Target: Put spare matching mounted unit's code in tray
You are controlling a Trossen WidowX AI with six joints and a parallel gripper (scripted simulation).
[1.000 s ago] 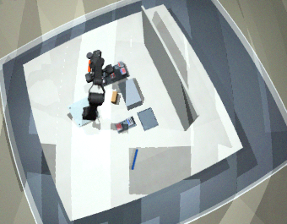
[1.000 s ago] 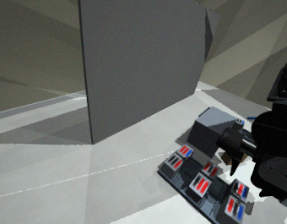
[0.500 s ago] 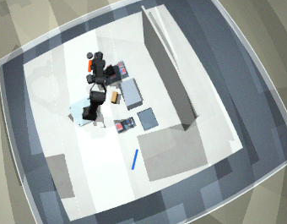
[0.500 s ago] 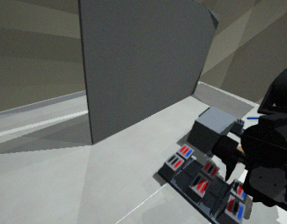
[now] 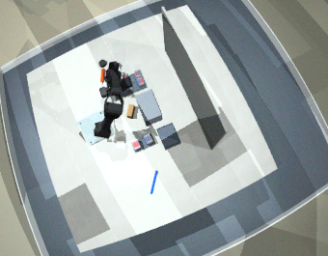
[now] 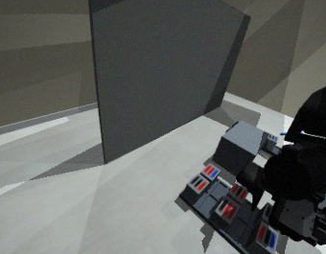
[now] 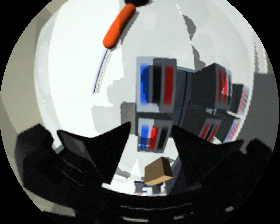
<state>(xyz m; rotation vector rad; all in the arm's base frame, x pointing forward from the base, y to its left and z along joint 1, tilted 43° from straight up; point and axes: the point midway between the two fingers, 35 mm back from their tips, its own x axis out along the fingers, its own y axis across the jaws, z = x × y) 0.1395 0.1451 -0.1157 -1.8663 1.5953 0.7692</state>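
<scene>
Now: the flat grey tray 34 cm to the right of my gripper tip, 21 cm ahead of it and 2 cm below it. Also, from my gripper tip: black disc (25 cm to the left, 6 cm behind, 2 cm below); then grey box-shaped unit (15 cm to the right, 15 cm ahead, 3 cm above); then orange-brown block (14 cm to the right, 5 cm ahead).
</scene>
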